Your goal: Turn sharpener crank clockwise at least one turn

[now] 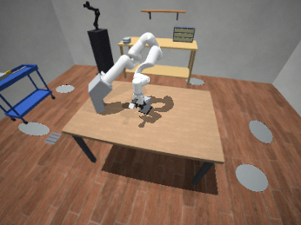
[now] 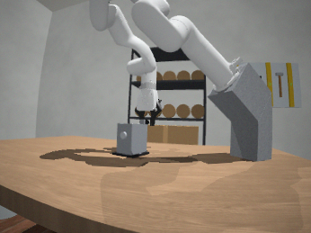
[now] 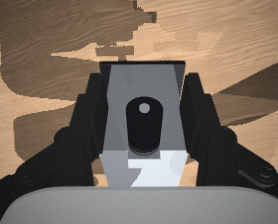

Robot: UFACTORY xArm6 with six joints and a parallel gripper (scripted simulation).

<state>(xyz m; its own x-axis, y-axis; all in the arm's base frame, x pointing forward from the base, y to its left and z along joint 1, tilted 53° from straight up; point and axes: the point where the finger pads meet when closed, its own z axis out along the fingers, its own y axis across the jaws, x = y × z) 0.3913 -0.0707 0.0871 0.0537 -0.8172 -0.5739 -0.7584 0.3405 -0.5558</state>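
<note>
Right now the crank knob is 2 cm to the left of my hand.
</note>
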